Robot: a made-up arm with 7 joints.
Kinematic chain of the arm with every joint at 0, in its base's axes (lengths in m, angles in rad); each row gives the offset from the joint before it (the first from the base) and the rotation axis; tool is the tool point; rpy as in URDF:
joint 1: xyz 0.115 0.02 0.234 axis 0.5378 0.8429 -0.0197
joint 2: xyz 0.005 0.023 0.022 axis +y
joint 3: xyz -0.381 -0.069 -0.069 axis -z
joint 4: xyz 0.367 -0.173 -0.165 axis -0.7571 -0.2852 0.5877
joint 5: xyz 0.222 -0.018 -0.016 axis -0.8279 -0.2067 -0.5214
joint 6: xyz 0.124 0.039 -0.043 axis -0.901 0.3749 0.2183
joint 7: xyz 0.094 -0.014 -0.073 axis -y
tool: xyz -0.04 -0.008 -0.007 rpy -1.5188 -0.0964 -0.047
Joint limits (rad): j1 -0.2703..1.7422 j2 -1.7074..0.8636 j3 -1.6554..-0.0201 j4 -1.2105..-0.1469 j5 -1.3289..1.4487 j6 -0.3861..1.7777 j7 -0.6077..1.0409
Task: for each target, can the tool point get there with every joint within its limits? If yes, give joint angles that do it. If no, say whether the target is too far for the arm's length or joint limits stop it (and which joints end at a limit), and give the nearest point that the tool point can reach.
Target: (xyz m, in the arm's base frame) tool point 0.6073 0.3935 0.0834
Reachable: yes | joints 1.0252 -1.2018 -0.7889 -0.6887 -0.3425 -0.0858 0.5709
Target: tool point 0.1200 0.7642 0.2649
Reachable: yes | joints 1.0857 -0.7281 -1.4233 -0.5621 -1.1196 1.3978 0.4550
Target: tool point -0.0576 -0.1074 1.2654
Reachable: no: joint limits stop it (at a limit: joint 1, joint 2, joint 3, joint 4, joint 7) | nearest point 0.1328 0.2466 1.0412 | short by 0.460 m
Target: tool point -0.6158 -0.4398 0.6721
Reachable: no: joint limits stop it (at a limit: joint 1, joint 2, joint 3, joint 4, joint 7) | nearest point -0.5435 -0.2224 0.3856 | short by 0.367 m
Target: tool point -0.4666 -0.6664 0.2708
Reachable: no: joint limits stop it (at a limit: joint 2, joint 3, joint 4, joint 5, joint 7) | nearest point -0.4706 -0.2784 0.2981 | short by 0.389 m
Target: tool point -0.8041 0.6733 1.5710
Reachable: no: too far | nearest point -0.2124 0.5288 0.8821 | short by 0.920 m
